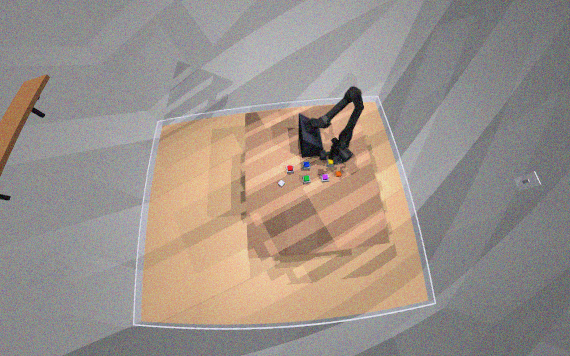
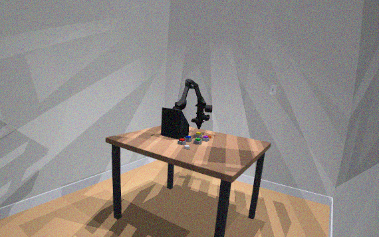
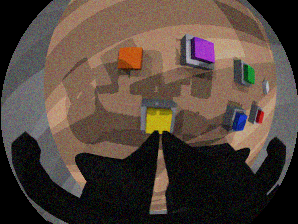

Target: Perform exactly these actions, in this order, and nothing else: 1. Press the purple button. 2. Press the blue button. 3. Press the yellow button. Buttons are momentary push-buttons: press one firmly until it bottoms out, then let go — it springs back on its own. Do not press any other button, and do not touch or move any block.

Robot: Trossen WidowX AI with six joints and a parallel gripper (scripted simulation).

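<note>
My gripper tip is now 4 cm above the yellow button. Round my gripper tip: purple button: 10 cm ahead, 6 cm to the right, 4 cm below; then blue button: 17 cm to the right, 4 cm below; then orange block: 8 cm ahead, 6 cm below, 4 cm to the left.
</note>
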